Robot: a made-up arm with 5 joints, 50 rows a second.
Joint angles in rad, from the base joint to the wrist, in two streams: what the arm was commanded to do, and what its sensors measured. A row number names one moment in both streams.
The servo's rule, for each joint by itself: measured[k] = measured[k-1] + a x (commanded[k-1-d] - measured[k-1]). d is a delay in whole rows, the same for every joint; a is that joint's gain. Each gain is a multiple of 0.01, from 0.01 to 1. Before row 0 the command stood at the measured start. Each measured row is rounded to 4 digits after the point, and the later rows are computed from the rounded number. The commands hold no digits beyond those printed.
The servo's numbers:
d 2
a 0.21 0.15 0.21 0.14 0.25
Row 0, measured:
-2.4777 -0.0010 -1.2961 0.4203 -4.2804
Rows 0 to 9, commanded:
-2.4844 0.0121 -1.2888 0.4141 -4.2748
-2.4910 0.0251 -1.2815 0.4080 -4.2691
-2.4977 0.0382 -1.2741 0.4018 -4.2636
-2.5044 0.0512 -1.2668 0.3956 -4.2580
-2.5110 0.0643 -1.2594 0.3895 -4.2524
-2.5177 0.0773 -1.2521 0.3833 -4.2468
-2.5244 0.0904 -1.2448 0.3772 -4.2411
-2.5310 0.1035 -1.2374 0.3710 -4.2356
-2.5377 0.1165 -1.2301 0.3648 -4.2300
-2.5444 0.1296 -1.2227 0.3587 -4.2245
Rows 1 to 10, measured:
-2.4777 -0.0010 -1.2961 0.4203 -4.2804
-2.4777 -0.0010 -1.2961 0.4203 -4.2804
-2.4791 0.0010 -1.2946 0.4194 -4.2790
-2.4816 0.0046 -1.2918 0.4178 -4.2765
-2.4850 0.0096 -1.2881 0.4156 -4.2733
-2.4891 0.0158 -1.2836 0.4128 -4.2695
-2.4937 0.0231 -1.2785 0.4095 -4.2652
-2.4987 0.0312 -1.2730 0.4058 -4.2606
-2.5041 0.0401 -1.2671 0.4018 -4.2557
-2.5097 0.0496 -1.2609 0.3975 -4.2507

